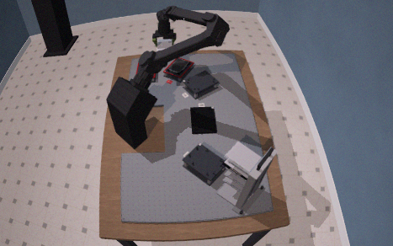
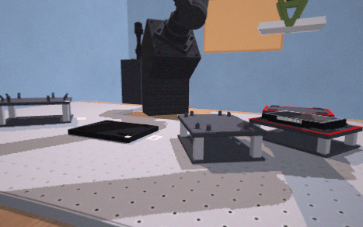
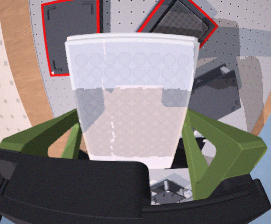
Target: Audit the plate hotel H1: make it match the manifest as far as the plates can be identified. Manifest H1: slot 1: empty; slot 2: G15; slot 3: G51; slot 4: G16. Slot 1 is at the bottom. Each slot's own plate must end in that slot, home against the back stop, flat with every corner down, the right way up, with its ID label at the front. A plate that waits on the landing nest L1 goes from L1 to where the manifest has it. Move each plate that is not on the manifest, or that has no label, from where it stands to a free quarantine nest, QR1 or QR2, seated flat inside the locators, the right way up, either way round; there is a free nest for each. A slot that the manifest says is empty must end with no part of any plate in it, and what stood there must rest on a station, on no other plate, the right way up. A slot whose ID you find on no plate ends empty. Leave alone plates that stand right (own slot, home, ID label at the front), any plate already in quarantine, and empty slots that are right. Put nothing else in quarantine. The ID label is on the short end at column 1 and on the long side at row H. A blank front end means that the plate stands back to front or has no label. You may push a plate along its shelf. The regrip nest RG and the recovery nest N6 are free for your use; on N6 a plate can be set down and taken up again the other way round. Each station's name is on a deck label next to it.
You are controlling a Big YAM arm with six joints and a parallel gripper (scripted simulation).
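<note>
Right now my hand is 21 cm above the red-edged quarantine nest, 13 cm past it and 2 cm to the right of it. Also, from my hand: flat black pad (32 cm to the right, 24 cm below, 24 cm ahead); then h1 deck label (59 cm to the right, 41 cm ahead, 25 cm below); then dark plate (20 cm below, 7 cm ahead, 5 cm to the left).
</note>
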